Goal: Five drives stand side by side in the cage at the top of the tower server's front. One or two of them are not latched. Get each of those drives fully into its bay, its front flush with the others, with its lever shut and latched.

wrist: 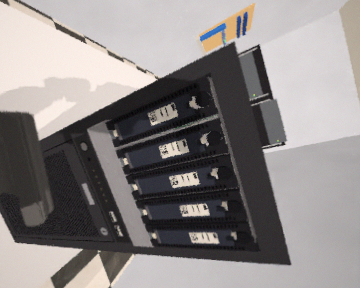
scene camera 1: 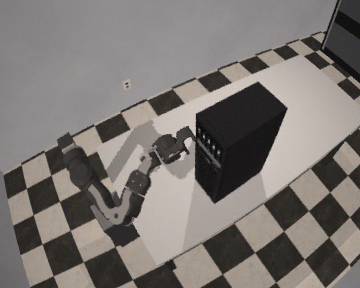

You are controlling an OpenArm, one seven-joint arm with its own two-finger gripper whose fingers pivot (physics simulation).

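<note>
The black tower server (scene camera 1: 245, 145) (wrist: 270, 235) stands upright on the white surface. Its top cage holds five dark blue drives side by side. In the wrist view they are the first drive (wrist: 137, 122), second drive (wrist: 150, 151), third drive (wrist: 160, 181), fourth drive (wrist: 170, 210) and fifth drive (wrist: 180, 238). Their fronts look about level and their levers seem to lie along the fronts; whether each is latched I cannot tell. My gripper (scene camera 1: 190, 145) is open and empty, a little in front of the cage. One finger (wrist: 22, 170) shows at the left of the wrist view.
Below the cage are a light grey strip (wrist: 117, 185), a port panel and a mesh front (wrist: 65, 185). The white surface (scene camera 1: 155, 235) lies on a checkered floor. A dark cabinet (scene camera 1: 345, 37) stands at the upper right. Two grey boxes show behind the server in the wrist view.
</note>
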